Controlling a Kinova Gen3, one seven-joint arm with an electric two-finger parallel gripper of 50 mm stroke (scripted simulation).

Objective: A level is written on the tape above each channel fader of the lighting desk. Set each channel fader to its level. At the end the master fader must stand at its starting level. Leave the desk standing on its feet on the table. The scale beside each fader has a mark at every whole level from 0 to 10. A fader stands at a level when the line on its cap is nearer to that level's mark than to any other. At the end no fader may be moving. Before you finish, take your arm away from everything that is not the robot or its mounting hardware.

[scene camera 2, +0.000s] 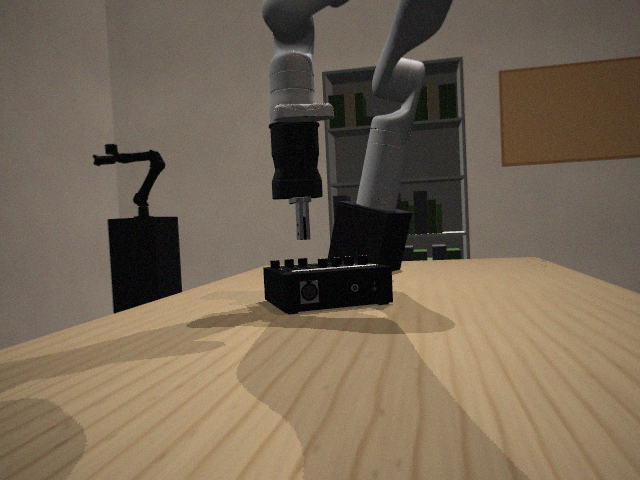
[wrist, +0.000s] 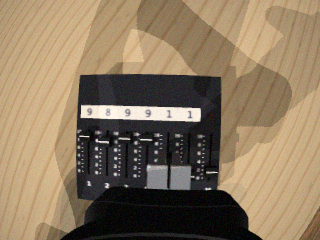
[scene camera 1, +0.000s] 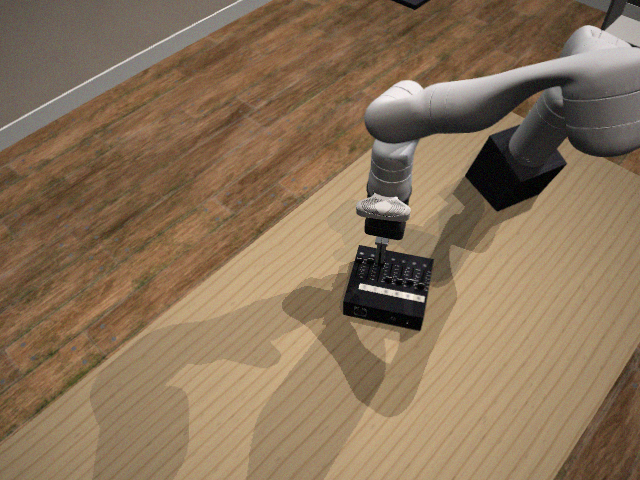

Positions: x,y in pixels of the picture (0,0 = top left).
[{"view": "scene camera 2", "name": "my gripper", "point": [303,239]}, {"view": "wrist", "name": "my gripper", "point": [168,164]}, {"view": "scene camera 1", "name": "my gripper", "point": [380,258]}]
